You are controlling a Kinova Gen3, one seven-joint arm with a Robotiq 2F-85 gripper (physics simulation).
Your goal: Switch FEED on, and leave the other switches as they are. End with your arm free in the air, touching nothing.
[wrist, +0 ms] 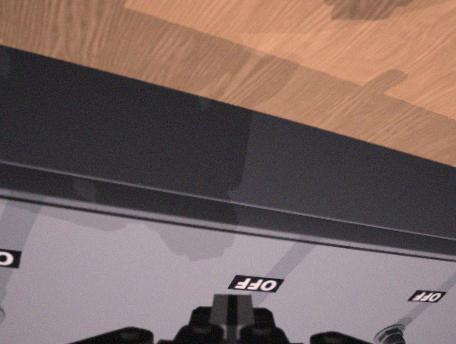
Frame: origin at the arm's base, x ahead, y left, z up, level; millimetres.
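Seen in the pictures: gripper, between the fingertips: [232, 320].
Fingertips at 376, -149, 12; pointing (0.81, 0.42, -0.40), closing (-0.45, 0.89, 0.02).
Observation:
Offsets run from my fingertips to a thing's top centre, as dx, dy, dz. "spot": to the spot under its first point. Level surfaces: height alone.
My gripper [232, 320] is shut and empty at the bottom middle of the wrist view. Its fingertips show just below and left of an upside-down OFF label @[spot: +37, +32, -21] [256, 284] on the grey switch panel @[spot: +36, -28, -22] [135, 270]. The switch of that label does not show; the gripper hides the panel there. I cannot tell whether the fingers touch anything. At the lower right the base of another switch @[spot: +66, +147, -1] [391, 334] shows below a second OFF label @[spot: +37, +151, -21] [426, 296]. No FEED label shows, so I cannot tell which switch is FEED or how it is set.
A partly cut-off label @[spot: +37, -79, -21] [9, 259] lies at the left edge, with a bit of a round switch base @[spot: +69, -79, -3] [1, 314] below it. The panel's dark raised edge and side [125, 125] cross the view. Beyond them is the wooden table top @[dz -99] [300, 50], with shadows on it.

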